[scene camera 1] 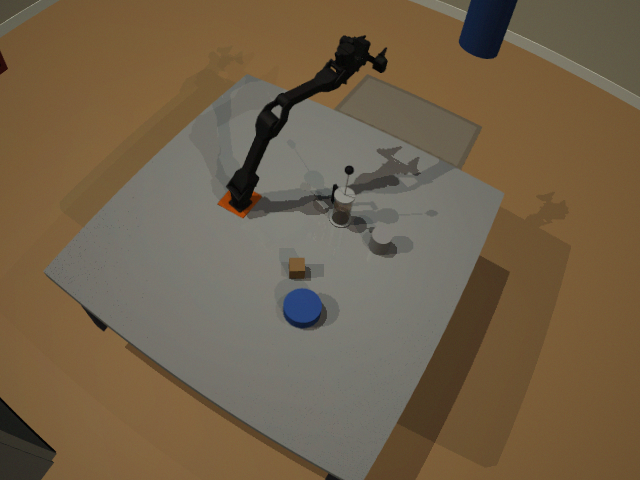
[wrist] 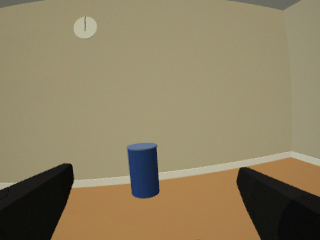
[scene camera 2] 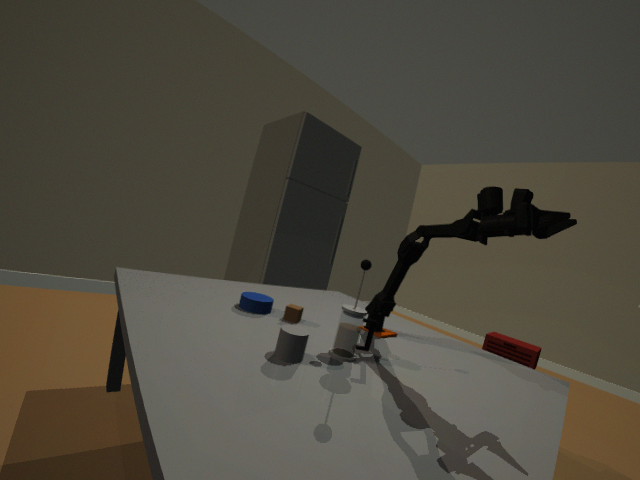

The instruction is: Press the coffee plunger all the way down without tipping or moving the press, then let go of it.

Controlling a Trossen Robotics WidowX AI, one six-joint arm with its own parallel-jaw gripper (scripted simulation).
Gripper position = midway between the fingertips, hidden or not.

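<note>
My gripper (scene camera 2: 573, 218) is open and holds nothing, and you'd see my gripper in scene camera 1 (scene camera 1: 376, 42) and in the wrist view (wrist: 157, 175) too. There's a coffee press (scene camera 2: 348, 333) as well, and scene camera 1 also shows the coffee press (scene camera 1: 343, 197), but the coffee press is out of frame in the wrist view. I can see a blue disc (scene camera 1: 302, 308) too, though the blue disc is out of frame in the wrist view.
</note>
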